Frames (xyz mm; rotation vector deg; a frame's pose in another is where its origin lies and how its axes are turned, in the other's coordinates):
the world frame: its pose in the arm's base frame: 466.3 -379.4 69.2 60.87 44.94 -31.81
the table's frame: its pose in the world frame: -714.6 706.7 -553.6 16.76 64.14 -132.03
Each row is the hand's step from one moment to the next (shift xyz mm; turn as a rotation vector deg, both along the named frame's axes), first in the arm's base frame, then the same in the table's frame.
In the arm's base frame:
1: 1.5 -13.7 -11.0 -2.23 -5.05 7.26
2: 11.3 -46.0 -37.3 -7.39 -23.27 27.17
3: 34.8 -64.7 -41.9 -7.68 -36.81 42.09
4: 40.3 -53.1 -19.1 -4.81 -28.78 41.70
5: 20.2 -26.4 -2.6 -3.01 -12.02 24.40
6: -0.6 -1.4 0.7 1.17 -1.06 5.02
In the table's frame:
1: -8.5 4.3 14.9 3.08 -8.00 3.12
2: -34.3 13.4 47.7 9.51 -31.81 15.22
3: -62.0 5.4 57.3 11.11 -50.37 22.91
4: -56.6 -11.8 38.3 10.45 -47.53 14.89
5: -26.1 -12.1 16.9 7.54 -25.92 4.51
6: 0.4 -1.0 1.2 0.29 -5.17 -0.96

